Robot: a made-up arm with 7 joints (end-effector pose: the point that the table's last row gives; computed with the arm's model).
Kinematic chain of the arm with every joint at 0, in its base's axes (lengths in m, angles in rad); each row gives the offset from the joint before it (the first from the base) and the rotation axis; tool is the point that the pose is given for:
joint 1: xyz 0 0 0.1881 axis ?
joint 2: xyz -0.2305 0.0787 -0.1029 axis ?
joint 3: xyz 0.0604 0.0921 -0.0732 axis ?
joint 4: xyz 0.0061 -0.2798 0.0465 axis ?
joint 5: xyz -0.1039 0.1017 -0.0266 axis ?
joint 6: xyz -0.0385 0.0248 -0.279 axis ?
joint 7: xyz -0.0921 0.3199 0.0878 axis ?
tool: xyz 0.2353 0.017 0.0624
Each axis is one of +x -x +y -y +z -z.
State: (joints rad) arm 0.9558 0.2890 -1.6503 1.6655 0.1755 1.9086 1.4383
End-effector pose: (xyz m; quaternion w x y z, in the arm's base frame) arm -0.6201 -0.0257 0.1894 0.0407 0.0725 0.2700 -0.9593
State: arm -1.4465 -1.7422 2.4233 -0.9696 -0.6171 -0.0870 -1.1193
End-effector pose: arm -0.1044 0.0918 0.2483 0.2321 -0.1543 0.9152 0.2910
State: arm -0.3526 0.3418 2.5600 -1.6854 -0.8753 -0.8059 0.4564
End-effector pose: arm 0.1919 0.4813 -0.0888 0.8449 0.4397 0.1199 -0.2802
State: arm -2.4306 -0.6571 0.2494 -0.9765 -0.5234 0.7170 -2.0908
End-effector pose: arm 0.1526 -0.3710 0.2934 0.6448 0.1372 0.4843 -0.5752
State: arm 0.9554 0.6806 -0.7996 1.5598 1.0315 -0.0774 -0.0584
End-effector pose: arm -0.1404 0.4199 0.4336 0.8026 0.3522 0.4798 -0.0389
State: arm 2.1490 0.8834 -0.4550 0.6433 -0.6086 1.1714 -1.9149
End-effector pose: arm -0.3340 0.2498 0.5338 0.4555 0.0540 -0.7103 -0.5340
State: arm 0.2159 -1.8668 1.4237 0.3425 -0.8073 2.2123 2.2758
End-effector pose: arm 0.0301 -0.0519 -0.5451 0.3344 -0.9106 0.1939 0.1466
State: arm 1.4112 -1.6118 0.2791 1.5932 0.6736 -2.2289 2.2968
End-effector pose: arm -0.3955 -0.0108 0.7686 0.4606 0.6219 -0.0677 0.6298
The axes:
joint 1: +x
joint 2: +z
joint 3: +x
joint 4: +y
joint 5: +x
joint 6: -z
joint 7: +y

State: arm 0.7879 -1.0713 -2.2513 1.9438 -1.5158 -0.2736 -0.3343
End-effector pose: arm 0.0542 0.5274 0.4221 0.1163 0.0209 -0.9774 -0.1751
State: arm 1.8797 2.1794 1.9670 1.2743 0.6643 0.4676 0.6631
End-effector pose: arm -0.3274 -0.0629 0.2042 0.0625 -0.5595 0.2315 0.7933
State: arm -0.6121 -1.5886 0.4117 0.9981 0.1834 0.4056 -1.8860
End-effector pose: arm -0.0277 0.1500 0.2762 0.3947 -0.4031 -0.4826 -0.6700
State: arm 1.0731 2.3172 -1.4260 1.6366 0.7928 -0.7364 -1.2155
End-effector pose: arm -0.8024 0.0077 0.0832 0.4976 0.3444 -0.6512 0.4579
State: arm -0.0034 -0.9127 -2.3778 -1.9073 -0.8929 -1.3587 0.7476
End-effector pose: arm 0.2213 -0.3023 0.3854 0.2477 0.9268 -0.1943 -0.2047
